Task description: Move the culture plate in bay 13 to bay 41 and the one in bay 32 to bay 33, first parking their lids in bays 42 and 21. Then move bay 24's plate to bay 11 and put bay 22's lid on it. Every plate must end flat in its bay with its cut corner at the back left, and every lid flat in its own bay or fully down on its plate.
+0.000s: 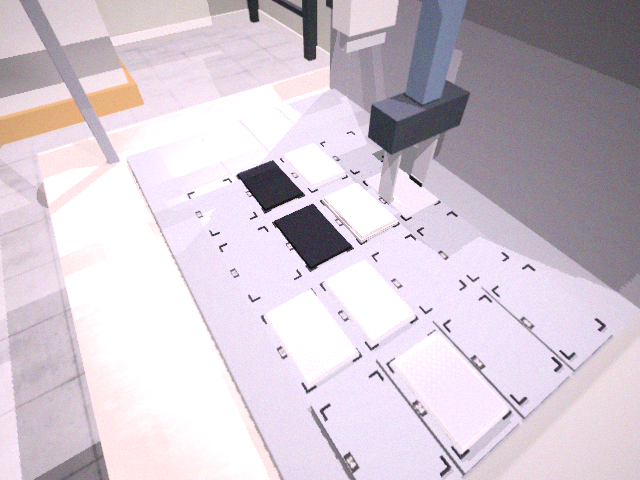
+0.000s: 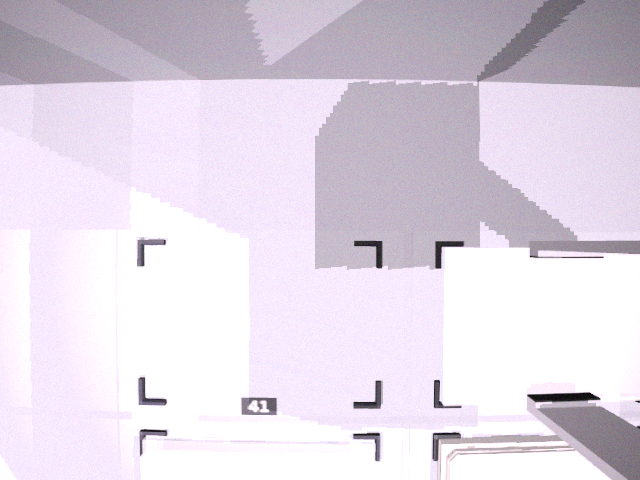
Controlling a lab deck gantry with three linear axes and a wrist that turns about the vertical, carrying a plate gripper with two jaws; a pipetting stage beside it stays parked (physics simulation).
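Places are measured from the robot's base along level axes (x ahead, y left, z up), in millimetres.
Pixels of known places: gripper, fingertip midpoint: point(image 1: 401, 189) point(image 2: 560, 325); robot's base at its link origin: point(image 1: 189, 195).
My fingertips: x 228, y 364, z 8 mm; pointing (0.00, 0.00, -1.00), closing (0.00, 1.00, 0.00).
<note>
For each thing: its top centre in the pictures, then the offset to it from my fingertips. "spot": a spot on its surface instead.
- pale lid at its top centre: point(image 2: 559, 326) point(image 1: 401, 189) dx +0, dy +0, dz +0 mm
- Bay 41 at a spot on its surface: point(image 2: 310, 330) point(image 1: 358, 158) spot: dx -136, dy -4, dz -8 mm
- pale plate at its top centre: point(image 1: 359, 207) dx +0, dy -107, dz +7 mm
- bay 33 at a spot on its surface: point(image 1: 421, 273) spot: dx +171, dy -105, dz -8 mm
- bay 21 at a spot on its surface: point(image 1: 271, 184) spot: dx -157, dy -213, dz +0 mm
- bay 22 at a spot on its surface: point(image 1: 312, 235) spot: dx +6, dy -217, dz +0 mm
- plate with wells, top centre: point(image 1: 449, 383) dx +328, dy -214, dz +21 mm
- Bay 11 at a spot on its surface: point(image 1: 224, 206) spot: dx -158, dy -318, dz -8 mm
My gripper point(image 1: 403, 191) point(image 2: 564, 324) is low over bay 42, its jaws shut on the long sides of the pale lid point(image 1: 408, 195) point(image 2: 496, 325), which lies within the corner marks. Bay 41 point(image 1: 352, 153) point(image 2: 310, 330) is vacant. A pale plate point(image 1: 361, 210) point(image 2: 506, 467) sits in bay 32, and bay 33 point(image 1: 421, 273) beside it is vacant. Dark lids lie flat in bay 21 point(image 1: 271, 184) and bay 22 point(image 1: 312, 235). A white plate point(image 1: 310, 335) sits in bay 13; whether it has a lid I cannot tell. A plate with wells point(image 1: 449, 390) sits in bay 24. Bay 11 point(image 1: 224, 206) is vacant.
A white plate point(image 1: 314, 165) point(image 2: 258, 462) sits in bay 31, close in front of bay 41. Another white plate point(image 1: 369, 302) sits in bay 23. The parked pipetting stage point(image 1: 364, 15) stands beyond the deck's back end.
</note>
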